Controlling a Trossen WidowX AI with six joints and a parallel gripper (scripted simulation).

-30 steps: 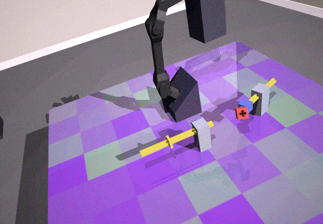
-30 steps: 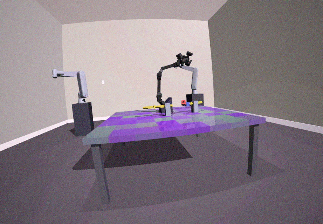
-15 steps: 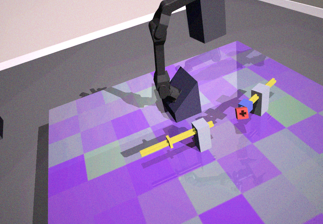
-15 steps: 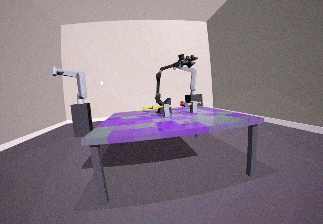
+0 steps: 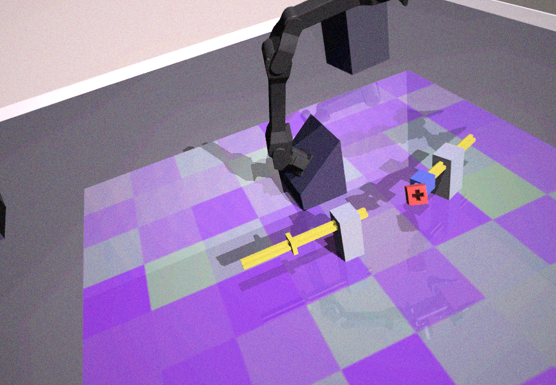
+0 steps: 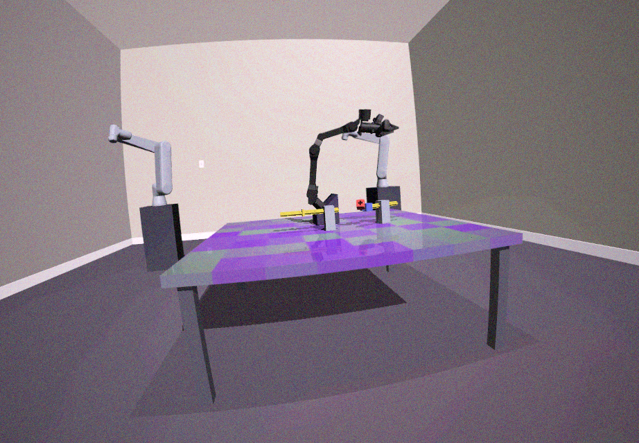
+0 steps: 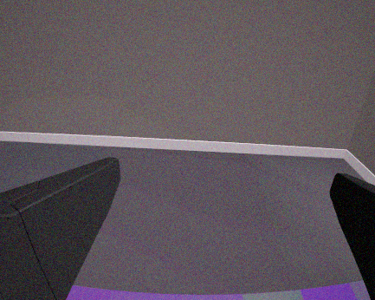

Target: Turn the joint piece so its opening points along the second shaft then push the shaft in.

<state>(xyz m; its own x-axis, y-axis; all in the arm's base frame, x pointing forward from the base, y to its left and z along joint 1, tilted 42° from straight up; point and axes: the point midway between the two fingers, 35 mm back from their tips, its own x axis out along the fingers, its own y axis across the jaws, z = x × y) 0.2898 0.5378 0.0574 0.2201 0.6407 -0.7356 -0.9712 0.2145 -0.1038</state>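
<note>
My gripper tip is 6 cm short of the red square joint piece, 28 cm to the left of it and 40 cm above it.
</note>
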